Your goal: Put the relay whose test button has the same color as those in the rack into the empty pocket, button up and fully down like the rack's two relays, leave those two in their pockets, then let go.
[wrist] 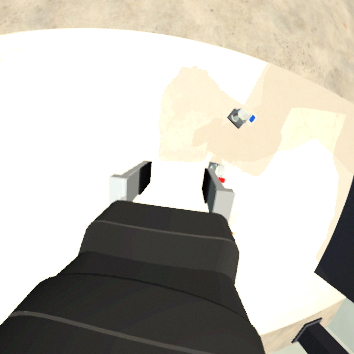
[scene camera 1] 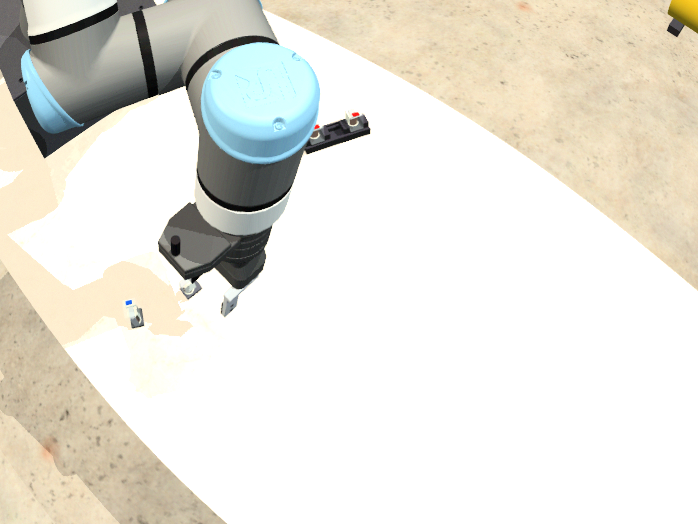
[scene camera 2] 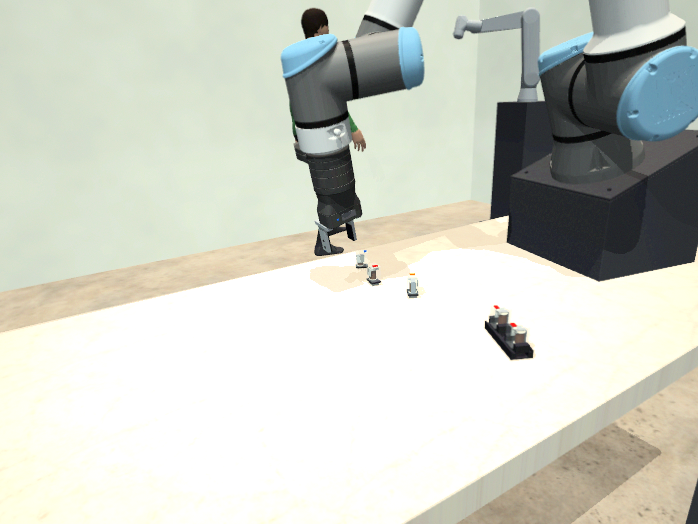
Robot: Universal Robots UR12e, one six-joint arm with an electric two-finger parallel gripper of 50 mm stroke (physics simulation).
Labels:
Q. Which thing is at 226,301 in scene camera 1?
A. My gripper.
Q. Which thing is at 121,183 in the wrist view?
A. My gripper.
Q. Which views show my gripper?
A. The wrist view, scene camera 1 and scene camera 2: all of them.

